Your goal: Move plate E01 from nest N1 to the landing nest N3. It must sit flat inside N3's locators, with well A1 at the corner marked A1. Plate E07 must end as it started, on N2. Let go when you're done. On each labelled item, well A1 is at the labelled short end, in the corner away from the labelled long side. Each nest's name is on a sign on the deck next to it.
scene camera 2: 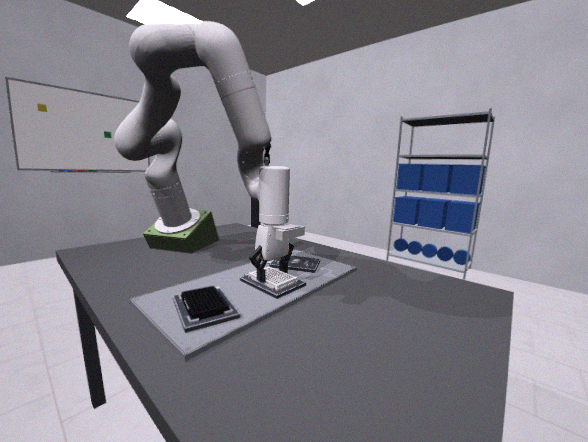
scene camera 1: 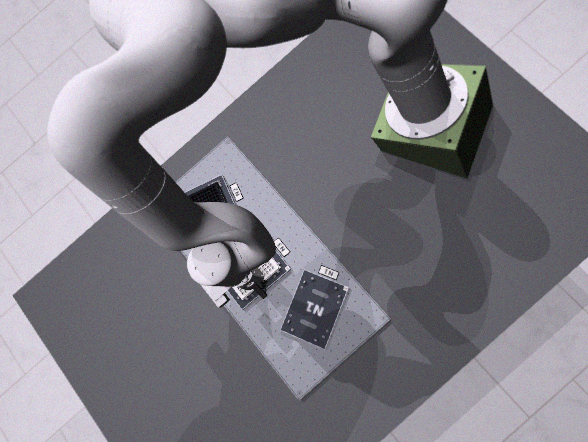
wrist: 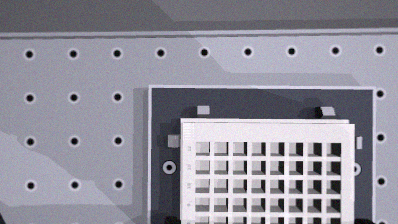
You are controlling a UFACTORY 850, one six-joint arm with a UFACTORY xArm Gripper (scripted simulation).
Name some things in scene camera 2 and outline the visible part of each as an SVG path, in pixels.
My gripper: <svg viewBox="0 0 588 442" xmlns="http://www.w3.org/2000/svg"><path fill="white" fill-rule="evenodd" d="M261 223L257 229L255 251L249 256L249 259L257 268L257 280L264 283L266 279L264 267L267 261L281 258L279 261L279 271L288 274L288 261L292 255L294 245L289 243L289 239L284 241L277 240L276 230L278 228Z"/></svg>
A black plate E07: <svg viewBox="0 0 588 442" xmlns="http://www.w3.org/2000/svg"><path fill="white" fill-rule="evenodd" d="M215 286L182 292L181 297L191 320L213 317L230 310L229 305Z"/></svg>
